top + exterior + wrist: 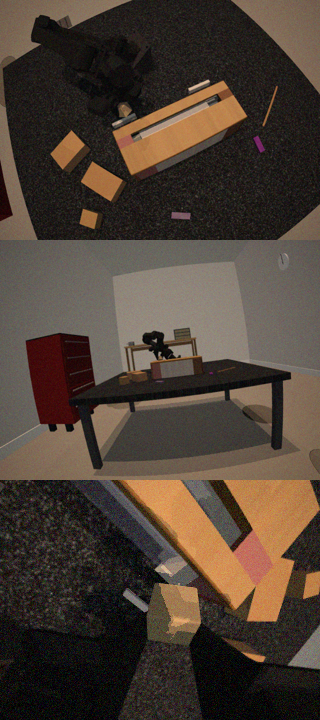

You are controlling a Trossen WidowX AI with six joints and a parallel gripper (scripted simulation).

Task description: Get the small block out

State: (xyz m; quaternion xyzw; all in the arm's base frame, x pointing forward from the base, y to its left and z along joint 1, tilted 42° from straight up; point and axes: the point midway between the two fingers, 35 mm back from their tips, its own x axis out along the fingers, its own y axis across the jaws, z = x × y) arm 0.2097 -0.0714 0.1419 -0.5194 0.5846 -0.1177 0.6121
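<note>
My gripper tip is 10 mm short of the tan block, 10 mm to the right of it and 10 mm below it. The rest, counted from my gripper tip: thin orange stick 240 mm ahead, 490 mm to the left, 120 mm below; then box 100 mm ahead, 130 mm to the left, 60 mm below.
</note>
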